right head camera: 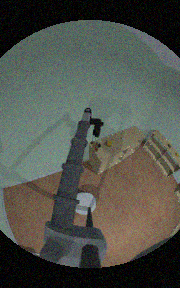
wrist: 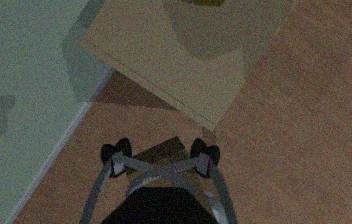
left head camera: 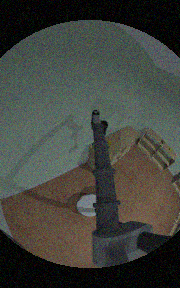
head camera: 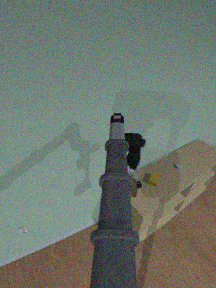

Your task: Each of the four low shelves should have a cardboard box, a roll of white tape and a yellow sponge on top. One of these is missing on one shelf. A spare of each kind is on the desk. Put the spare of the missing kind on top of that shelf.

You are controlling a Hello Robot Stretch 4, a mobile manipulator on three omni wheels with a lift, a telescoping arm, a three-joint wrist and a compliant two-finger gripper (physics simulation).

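Places are measured from the robot's base along level axes (x left, y back, z up), in millimetres.
Pixels of known places: gripper, fingertip midpoint: (wrist: 161, 150); robot's base at its link origin: (right head camera: 83, 202) (left head camera: 88, 204).
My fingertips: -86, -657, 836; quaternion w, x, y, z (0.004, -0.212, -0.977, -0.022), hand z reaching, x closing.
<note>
For each thing: its top centre in the pictures, then the offset to it from my fingertips, as dx, dy, dz. "spot": a spot on its surface instead. Level surfaces: height alone.
- brown cardboard box at its top centre: (wrist: 173, 203) (head camera: 130, 184) +5, +38, +56
- low wooden shelf at its surface level: dz -253
- yellow sponge at its top centre: (head camera: 154, 177) (right head camera: 109, 142) -223, -251, -208
- tape at its top centre: (head camera: 179, 165) -486, -410, -229
- second low shelf at a spot on its surface: (right head camera: 162, 154) spot: -1734, -271, -470
My gripper (head camera: 135, 184) (right head camera: 95, 144) (wrist: 161, 150) is shut on a brown cardboard box (wrist: 172, 148), which sits between its fingertips and shows from above in the wrist view. The gripper hangs near the left end of a low wooden shelf (head camera: 197, 150) (left head camera: 127, 134) (right head camera: 132, 134) (wrist: 215, 90); the wrist view shows floor below the box, beside the shelf's corner. A yellow sponge (head camera: 152, 178) (right head camera: 108, 143) (wrist: 207, 2) lies on that shelf top, right of the gripper in the head view. A small white roll of tape (head camera: 177, 166) is farther right on it. The arm hides part of the top.
A green wall (head camera: 60, 75) stands behind the shelf. A second low shelf (left head camera: 157, 149) (right head camera: 162, 154) with open compartments stands to the right, with part of another at the right edge. A white disc (left head camera: 86, 206) (right head camera: 86, 201) shows on the floor near the arm.
</note>
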